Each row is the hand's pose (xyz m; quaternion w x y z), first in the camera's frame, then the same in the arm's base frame.
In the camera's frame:
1: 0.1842 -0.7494 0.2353 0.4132 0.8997 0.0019 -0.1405
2: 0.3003 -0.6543 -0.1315 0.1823 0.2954 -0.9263 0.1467
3: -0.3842 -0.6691 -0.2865 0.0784 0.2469 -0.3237 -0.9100
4: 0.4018 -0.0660 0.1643 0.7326 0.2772 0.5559 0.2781
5: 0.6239 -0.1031 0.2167 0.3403 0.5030 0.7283 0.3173
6: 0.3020 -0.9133 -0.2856 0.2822 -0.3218 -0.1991 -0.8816
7: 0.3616 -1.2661 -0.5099 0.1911 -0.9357 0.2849 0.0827
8: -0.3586 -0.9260 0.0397 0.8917 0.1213 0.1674 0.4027
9: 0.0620 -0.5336 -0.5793 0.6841 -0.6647 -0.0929 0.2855
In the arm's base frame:
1: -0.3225 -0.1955 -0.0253 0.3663 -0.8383 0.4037 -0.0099
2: 0.0631 -0.1209 0.0274 0.2842 0.1344 0.8224 0.4742
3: -0.1397 0.5458 0.1120 0.5757 -0.3299 -0.2444 0.7071
4: -0.0644 -0.4195 0.6092 0.5458 0.7680 -0.1671 0.2905
5: -0.0059 -0.6324 0.5406 0.2370 0.7202 -0.0660 0.6487
6: 0.1625 -0.0172 -0.2376 0.0529 -0.1575 -0.4764 0.8634
7: 0.3383 0.0821 -0.6085 0.8118 -0.3505 0.4496 -0.1266
8: -0.4425 0.3873 -0.1252 0.6755 0.5762 -0.4599 0.0135
9: 0.3488 0.2957 0.1566 0.9131 -0.0975 -0.1589 -0.3626

